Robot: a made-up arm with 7 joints. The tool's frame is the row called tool.
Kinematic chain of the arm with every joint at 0, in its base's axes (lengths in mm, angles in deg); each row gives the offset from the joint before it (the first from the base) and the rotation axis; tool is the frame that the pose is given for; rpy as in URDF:
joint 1: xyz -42 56 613 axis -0.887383 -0.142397 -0.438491
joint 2: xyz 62 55 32 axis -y
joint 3: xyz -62 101 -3 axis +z
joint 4: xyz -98 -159 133 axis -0.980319 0.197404 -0.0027
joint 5: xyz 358 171 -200 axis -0.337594 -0.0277 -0.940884
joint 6: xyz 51 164 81 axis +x
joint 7: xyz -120 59 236 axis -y
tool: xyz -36 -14 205 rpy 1.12 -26.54 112.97
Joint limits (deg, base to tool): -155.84..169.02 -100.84..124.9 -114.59..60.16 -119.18..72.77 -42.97..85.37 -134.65..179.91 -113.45..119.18
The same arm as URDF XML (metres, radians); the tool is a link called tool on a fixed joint. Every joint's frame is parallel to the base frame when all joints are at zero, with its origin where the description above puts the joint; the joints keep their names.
<robot name="arm">
<joint name="joint 1" type="revolute"><parent link="base_link"/><child link="link1"/><origin xyz="-0.042 0.056 0.613"/><axis xyz="-0.887383 -0.142397 -0.438491"/><limit lower="-2.7199" upper="2.95"/></joint>
<joint name="joint 2" type="revolute"><parent link="link1"/><child link="link2"/><origin xyz="0.062 0.055 0.032"/><axis xyz="0 -1 0"/><limit lower="-1.76" upper="2.1799"/></joint>
<joint name="joint 3" type="revolute"><parent link="link2"/><child link="link3"/><origin xyz="-0.062 0.101 -0.003"/><axis xyz="0 0 1"/><limit lower="-2" upper="1.05"/></joint>
<joint name="joint 4" type="revolute"><parent link="link3"/><child link="link4"/><origin xyz="-0.098 -0.159 0.133"/><axis xyz="-0.980319 0.197404 -0.0027"/><limit lower="-2.0801" upper="1.2701"/></joint>
<joint name="joint 5" type="revolute"><parent link="link4"/><child link="link5"/><origin xyz="0.358 0.171 -0.2"/><axis xyz="-0.337594 -0.0277 -0.940884"/><limit lower="-0.75" upper="1.49"/></joint>
<joint name="joint 6" type="revolute"><parent link="link5"/><child link="link6"/><origin xyz="0.051 0.164 0.081"/><axis xyz="1 0 0"/><limit lower="-2.3501" upper="3.14"/></joint>
<joint name="joint 7" type="revolute"><parent link="link6"/><child link="link7"/><origin xyz="-0.12 0.059 0.236"/><axis xyz="0 -1 0"/><limit lower="-1.9801" upper="2.0801"/></joint>
<joint name="tool_joint" type="fixed"><parent link="link7"/><child link="tool"/><origin xyz="-0.036 -0.014 0.205" rpy="0.0195 -0.4632 1.9717"/></joint>
<link name="base_link"/>
<link name="link1"/>
<link name="link2"/>
<link name="link3"/>
<link name="link4"/>
<link name="link5"/>
<link name="link6"/>
<link name="link7"/>
<link name="tool"/>
</robot>

